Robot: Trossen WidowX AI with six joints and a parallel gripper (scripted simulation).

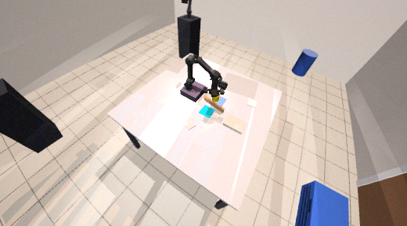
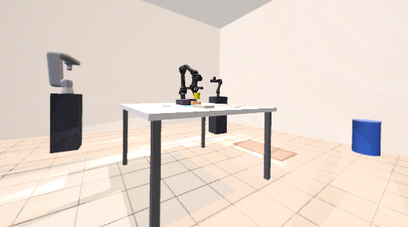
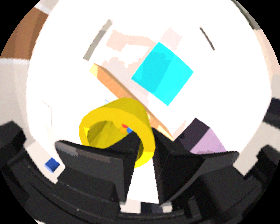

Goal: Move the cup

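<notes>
Now: the cyan pad 2 cm ahead of my gripper tip, 10 cm to the right of it and 12 cm below it. Also, from my gripper tip: tan flat block (29 cm ahead, 5 cm to the right, 10 cm below); then yellow cup (2 cm ahead, 2 cm to the left); then tan patch (1 cm behind, 31 cm to the right, 11 cm below).
</notes>
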